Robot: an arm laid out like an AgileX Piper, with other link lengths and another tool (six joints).
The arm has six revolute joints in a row. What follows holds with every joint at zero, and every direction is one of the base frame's. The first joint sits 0.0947 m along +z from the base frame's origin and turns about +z. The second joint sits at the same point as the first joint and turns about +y. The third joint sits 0.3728 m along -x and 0.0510 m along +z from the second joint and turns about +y. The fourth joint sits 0.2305 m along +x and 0.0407 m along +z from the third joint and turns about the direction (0.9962, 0, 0.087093). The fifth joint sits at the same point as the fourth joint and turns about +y. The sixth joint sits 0.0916 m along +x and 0.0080 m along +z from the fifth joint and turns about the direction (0.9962, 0, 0.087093). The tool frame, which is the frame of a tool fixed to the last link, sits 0.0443 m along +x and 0.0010 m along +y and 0.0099 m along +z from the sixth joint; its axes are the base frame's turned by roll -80.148, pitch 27.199 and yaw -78.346 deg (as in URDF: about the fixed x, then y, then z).
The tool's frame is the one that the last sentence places.
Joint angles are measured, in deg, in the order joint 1, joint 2, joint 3, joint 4, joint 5, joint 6. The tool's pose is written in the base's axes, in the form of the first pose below.
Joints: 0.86 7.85 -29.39 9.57 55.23 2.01
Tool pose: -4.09 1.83 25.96 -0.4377 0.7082 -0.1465 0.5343
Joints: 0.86 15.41 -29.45 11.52 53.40 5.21
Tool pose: -1.67 2.14 26.81 -0.4161 0.7460 -0.0997 0.5103
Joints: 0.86 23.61 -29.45 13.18 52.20 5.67
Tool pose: 0.99 2.44 27.15 -0.4123 0.7782 -0.0615 0.4698
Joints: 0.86 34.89 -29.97 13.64 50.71 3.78
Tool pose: 4.77 2.54 27.15 -0.4266 0.8082 -0.0315 0.4047
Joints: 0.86 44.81 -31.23 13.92 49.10 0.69
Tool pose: 8.34 2.61 26.96 -0.4478 0.8217 -0.0117 0.3524
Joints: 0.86 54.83 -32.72 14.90 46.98 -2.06
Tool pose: 12.17 2.77 26.26 -0.4611 0.8324 0.0122 0.3070
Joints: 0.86 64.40 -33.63 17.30 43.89 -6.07
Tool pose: 15.84 3.09 24.77 -0.4734 0.8370 0.0387 0.2718
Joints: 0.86 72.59 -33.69 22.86 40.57 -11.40
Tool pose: 18.78 3.77 22.84 -0.4741 0.8399 0.0750 0.2534
